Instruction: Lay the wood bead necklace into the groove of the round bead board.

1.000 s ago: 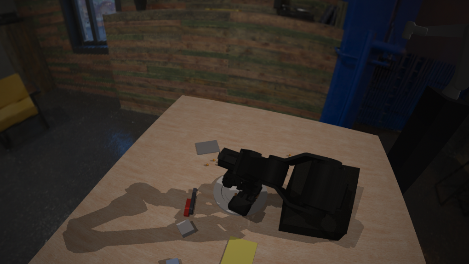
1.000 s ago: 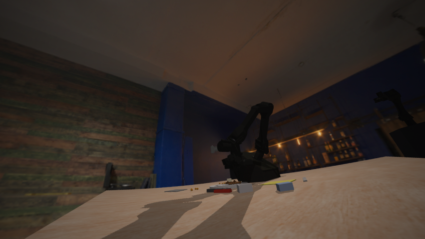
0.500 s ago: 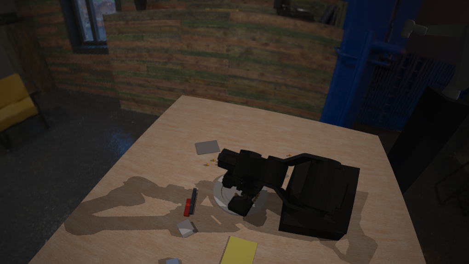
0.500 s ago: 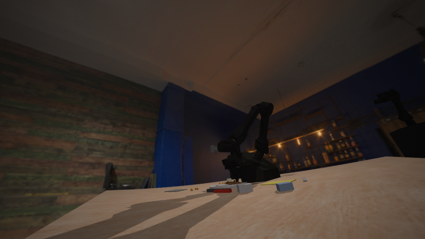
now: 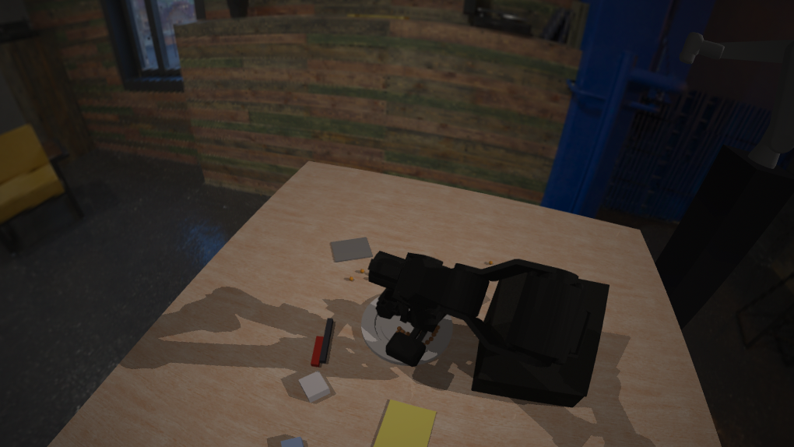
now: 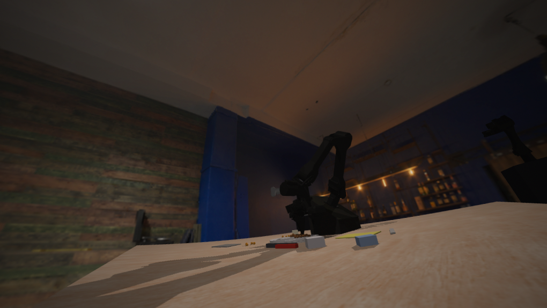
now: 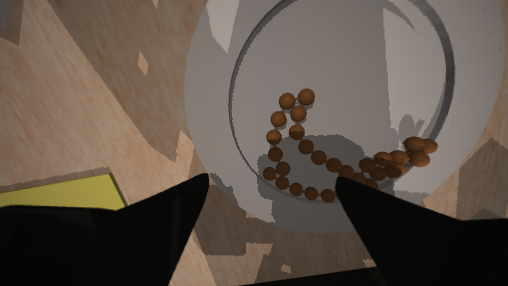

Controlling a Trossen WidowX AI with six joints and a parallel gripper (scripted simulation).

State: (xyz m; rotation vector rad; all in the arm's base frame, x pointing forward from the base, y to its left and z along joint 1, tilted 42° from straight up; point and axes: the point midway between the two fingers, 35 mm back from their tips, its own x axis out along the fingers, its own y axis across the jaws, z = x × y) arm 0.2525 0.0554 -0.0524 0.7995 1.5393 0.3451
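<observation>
Now: gripper tip 30 mm short of the round white bead board, 50 mm to the left of it and 10 mm above it. Round my gripper tip: dark bar (200 mm ahead, 50 mm to the left, 10 mm below); yellow sheet (10 mm behind, 190 mm to the left, 20 mm below); pale cube (100 mm behind, 170 mm to the right).
</observation>
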